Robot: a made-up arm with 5 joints.
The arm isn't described. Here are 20 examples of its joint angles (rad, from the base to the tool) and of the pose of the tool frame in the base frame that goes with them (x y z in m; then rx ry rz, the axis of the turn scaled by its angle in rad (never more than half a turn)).
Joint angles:
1: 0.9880 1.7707 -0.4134 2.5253 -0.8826
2: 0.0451 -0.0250 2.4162 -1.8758 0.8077
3: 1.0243 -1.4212 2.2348 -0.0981 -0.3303
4: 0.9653 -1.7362 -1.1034 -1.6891 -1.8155
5: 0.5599 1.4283 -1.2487 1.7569 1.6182
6: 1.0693 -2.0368 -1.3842 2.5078 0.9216
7: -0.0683 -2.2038 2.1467 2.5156 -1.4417
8: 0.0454 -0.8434 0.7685 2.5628 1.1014
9: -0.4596 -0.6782 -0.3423 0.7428 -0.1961
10: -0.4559 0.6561 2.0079 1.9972 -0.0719
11: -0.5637 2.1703 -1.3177 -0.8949 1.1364
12: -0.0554 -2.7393 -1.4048 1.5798 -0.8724
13: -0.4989 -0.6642 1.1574 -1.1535 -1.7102
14: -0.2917 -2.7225 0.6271 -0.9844 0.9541
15: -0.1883 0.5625 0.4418 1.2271 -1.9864
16: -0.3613 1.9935 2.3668 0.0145 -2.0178
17: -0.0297 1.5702 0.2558 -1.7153 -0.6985
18: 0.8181 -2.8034 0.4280 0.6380 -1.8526
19: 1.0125 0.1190 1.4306 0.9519 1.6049
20: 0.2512 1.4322 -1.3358 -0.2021 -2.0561
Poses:
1: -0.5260 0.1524 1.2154 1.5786 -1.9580 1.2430
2: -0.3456 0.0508 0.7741 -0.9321 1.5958 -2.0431
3: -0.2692 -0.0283 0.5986 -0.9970 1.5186 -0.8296
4: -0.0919 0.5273 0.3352 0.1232 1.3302 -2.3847
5: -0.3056 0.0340 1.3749 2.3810 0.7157 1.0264
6: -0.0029 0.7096 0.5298 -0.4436 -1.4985 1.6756
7: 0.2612 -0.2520 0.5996 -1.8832 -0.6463 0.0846
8: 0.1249 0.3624 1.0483 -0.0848 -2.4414 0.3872
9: -0.0749 0.3800 0.4446 0.6031 0.9513 0.6857
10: -0.3739 -0.1647 0.9946 -0.8584 2.3423 0.9543
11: -0.2593 0.2686 1.0824 0.1151 -2.1484 0.0453
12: -0.4983 0.3836 0.3105 0.3817 1.8316 -1.0902
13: -0.1266 0.3632 0.4810 0.0495 1.5875 -1.6380
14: -0.2711 0.3824 0.6458 1.5043 1.6687 0.3712
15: -0.3004 0.3143 0.5715 0.3853 -1.0284 2.8753
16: 0.0486 -0.1685 0.7743 -0.3176 -1.2778 -0.7878
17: -0.1968 0.4587 1.0874 2.1560 0.8173 0.0384
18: -0.0115 0.1680 1.0299 3.0647 -0.1972 -0.1644
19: -0.3541 -0.0832 0.6587 -0.0475 1.0229 1.4675
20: 0.1116 0.0026 1.1938 -2.3063 -1.1915 0.5434
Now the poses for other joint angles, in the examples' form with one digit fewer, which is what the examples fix.
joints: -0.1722 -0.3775 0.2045 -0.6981 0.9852
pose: 0.016 0.322 0.424 -0.105 0.373 1.063
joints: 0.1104 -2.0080 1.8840 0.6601 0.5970
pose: -0.078 -0.261 0.730 -1.610 -0.794 -1.641
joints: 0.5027 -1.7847 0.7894 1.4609 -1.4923
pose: 0.078 0.044 1.005 -2.909 -0.187 -0.501
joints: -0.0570 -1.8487 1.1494 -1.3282 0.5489
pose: -0.167 0.406 0.663 1.375 -0.102 1.383
